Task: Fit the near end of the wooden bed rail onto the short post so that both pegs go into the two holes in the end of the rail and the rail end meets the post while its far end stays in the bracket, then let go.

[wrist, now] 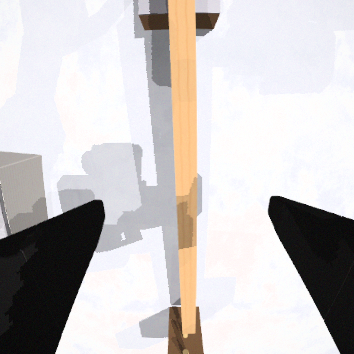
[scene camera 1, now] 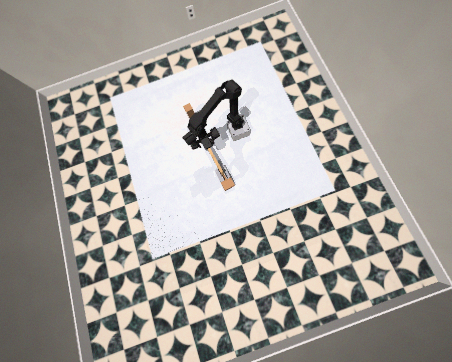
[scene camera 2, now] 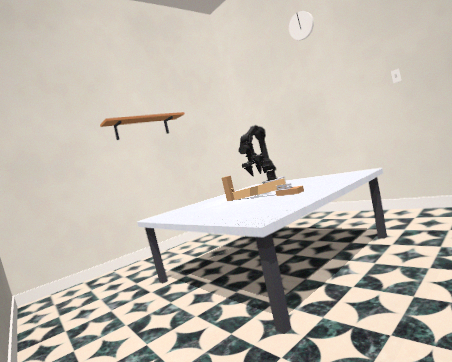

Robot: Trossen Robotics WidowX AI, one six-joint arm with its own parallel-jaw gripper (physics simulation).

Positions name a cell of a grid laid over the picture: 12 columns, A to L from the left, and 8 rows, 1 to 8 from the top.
Labels:
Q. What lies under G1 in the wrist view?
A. A wooden bed rail.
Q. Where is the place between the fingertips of my gripper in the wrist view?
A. At G5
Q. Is my gripper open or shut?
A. Open.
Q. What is my gripper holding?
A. Nothing.

